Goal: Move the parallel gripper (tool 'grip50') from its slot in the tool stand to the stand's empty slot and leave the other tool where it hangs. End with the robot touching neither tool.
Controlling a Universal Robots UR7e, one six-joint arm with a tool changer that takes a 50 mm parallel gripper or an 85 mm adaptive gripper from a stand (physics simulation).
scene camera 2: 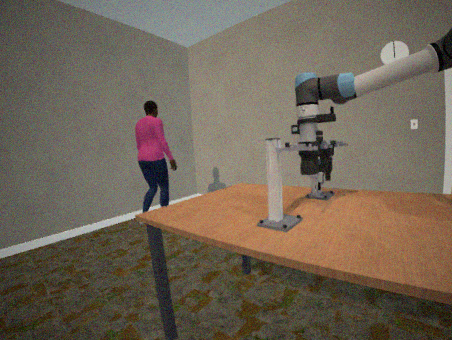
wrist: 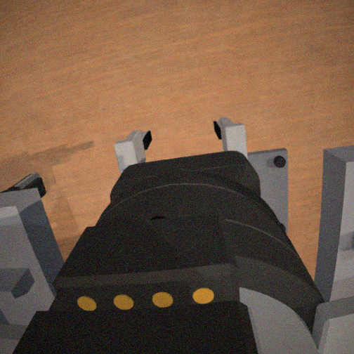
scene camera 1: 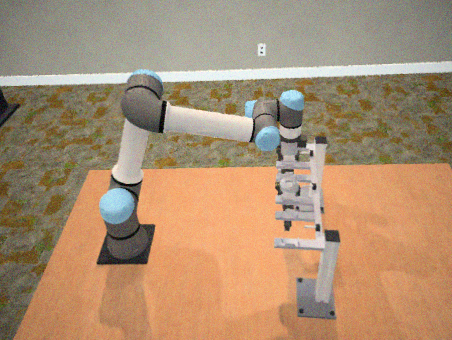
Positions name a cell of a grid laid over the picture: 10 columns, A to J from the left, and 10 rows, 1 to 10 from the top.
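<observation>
Parallel gripper (scene camera 2: G5), (wrist: F7).
</observation>
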